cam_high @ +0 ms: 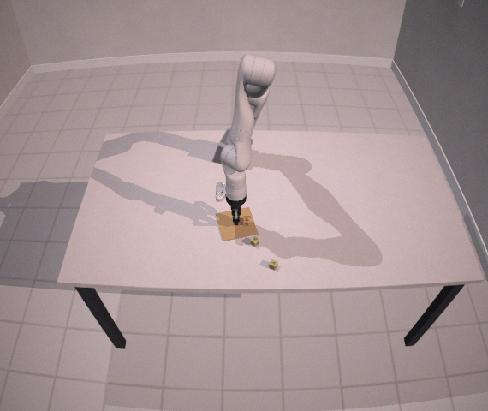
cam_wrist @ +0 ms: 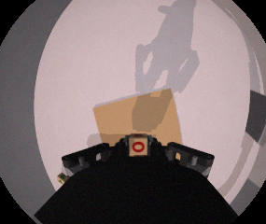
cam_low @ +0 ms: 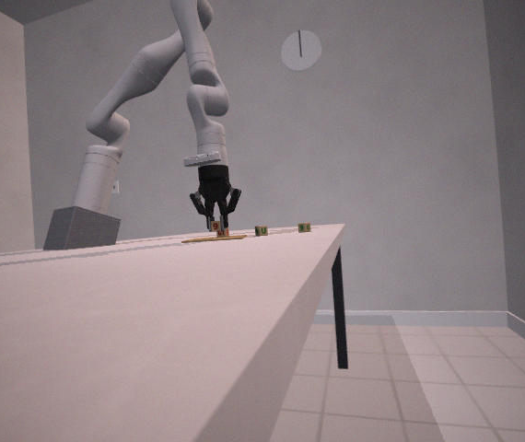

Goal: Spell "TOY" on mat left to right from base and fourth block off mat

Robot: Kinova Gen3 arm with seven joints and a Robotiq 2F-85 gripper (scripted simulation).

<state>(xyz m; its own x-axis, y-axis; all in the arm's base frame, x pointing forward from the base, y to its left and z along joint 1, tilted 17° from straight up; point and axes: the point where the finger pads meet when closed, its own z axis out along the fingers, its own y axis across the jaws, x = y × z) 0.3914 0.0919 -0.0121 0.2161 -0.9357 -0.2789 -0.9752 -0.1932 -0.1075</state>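
Now: hand 40 mm above the mat.
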